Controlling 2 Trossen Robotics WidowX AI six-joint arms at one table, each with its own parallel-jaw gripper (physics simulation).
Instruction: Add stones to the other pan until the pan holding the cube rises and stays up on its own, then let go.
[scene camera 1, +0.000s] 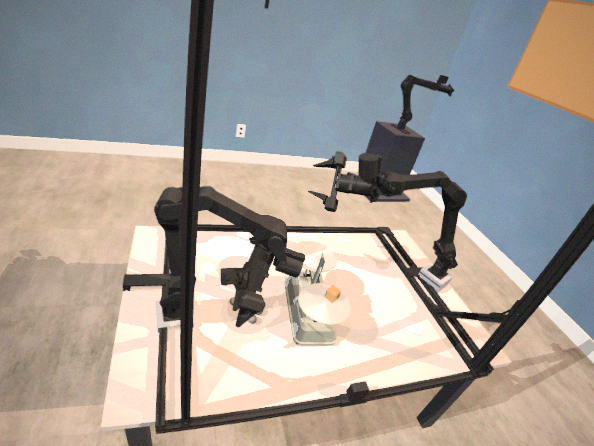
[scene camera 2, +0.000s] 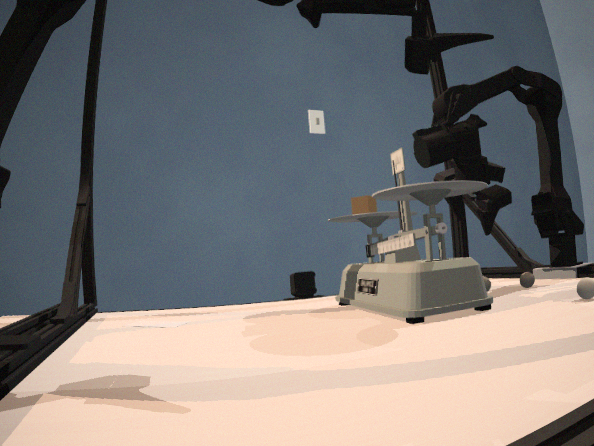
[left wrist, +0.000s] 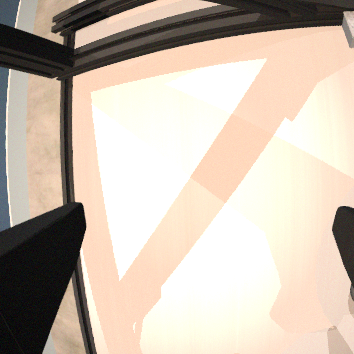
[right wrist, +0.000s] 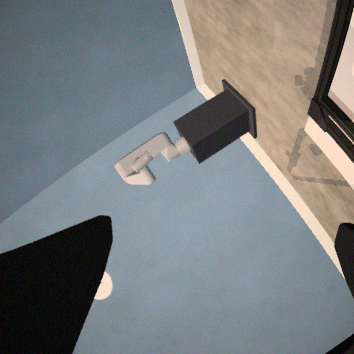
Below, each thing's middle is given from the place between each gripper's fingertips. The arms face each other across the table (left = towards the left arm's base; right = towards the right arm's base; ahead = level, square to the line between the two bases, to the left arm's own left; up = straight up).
Labels:
My right hand is 26 cm past the grey balance scale (scene camera 2: 404, 285), 23 cm above it and 3 cm to the right of it.
I see my left gripper 80 mm short of the grey balance scale and 270 mm to the left of it.

